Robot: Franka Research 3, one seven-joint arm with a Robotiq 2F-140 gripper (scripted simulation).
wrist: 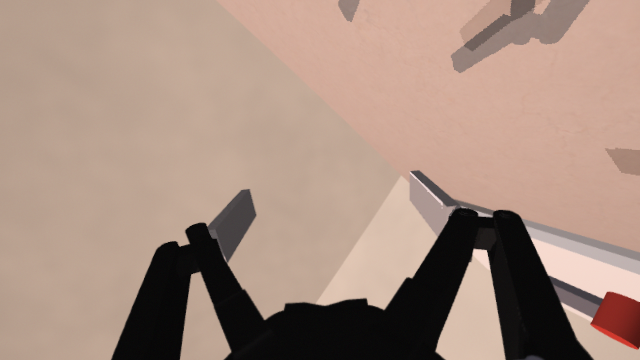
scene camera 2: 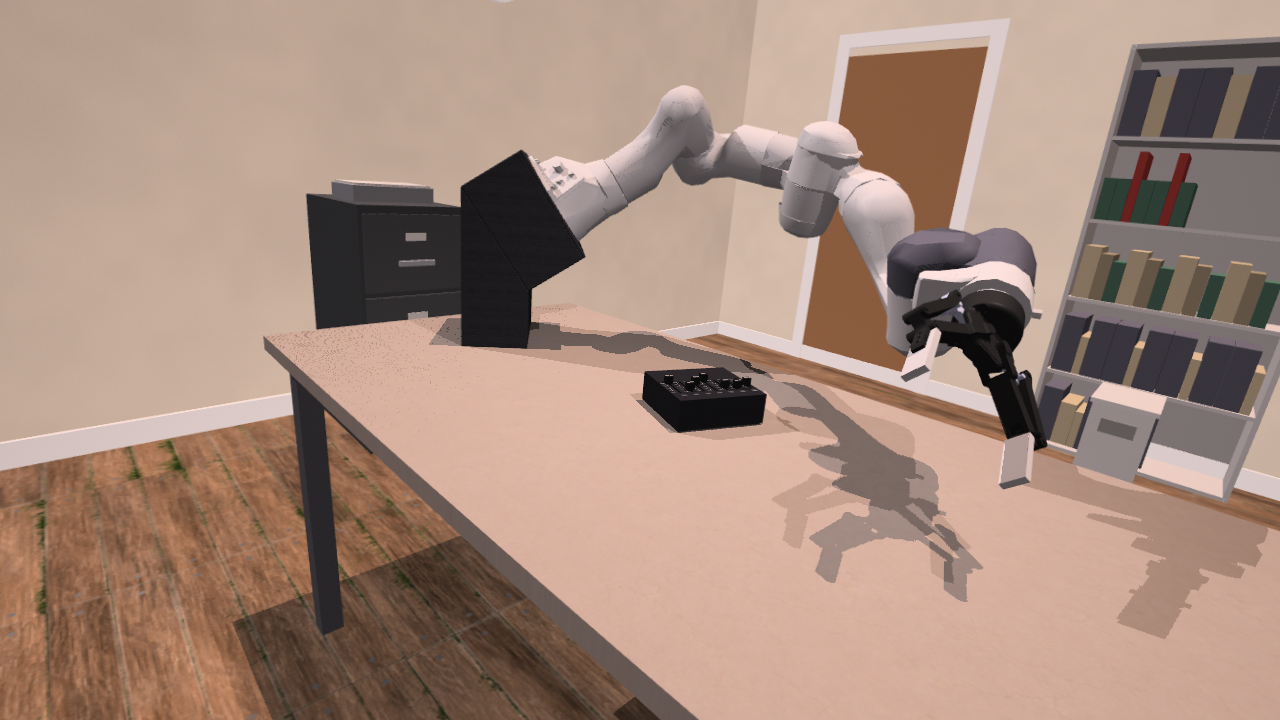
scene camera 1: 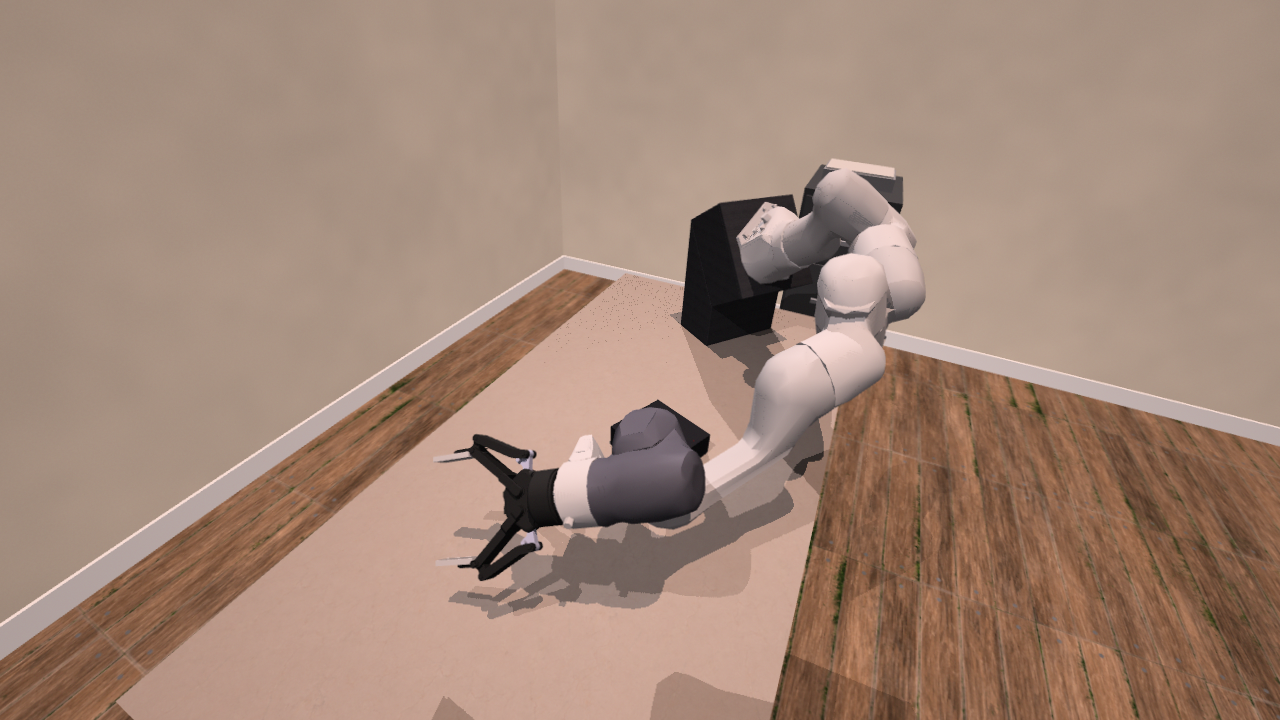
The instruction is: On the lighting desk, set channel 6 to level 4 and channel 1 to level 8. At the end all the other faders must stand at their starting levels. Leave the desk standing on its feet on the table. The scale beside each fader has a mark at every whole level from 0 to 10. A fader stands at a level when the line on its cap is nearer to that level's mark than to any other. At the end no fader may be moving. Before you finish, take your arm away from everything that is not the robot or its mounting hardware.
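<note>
My gripper (scene camera 2: 965,429) is there to be seen, and the wrist view shows it too, with the gripper (wrist: 329,194) in the frame. In scene camera 1 I see it as well: my gripper (scene camera 1: 440,510).
</note>
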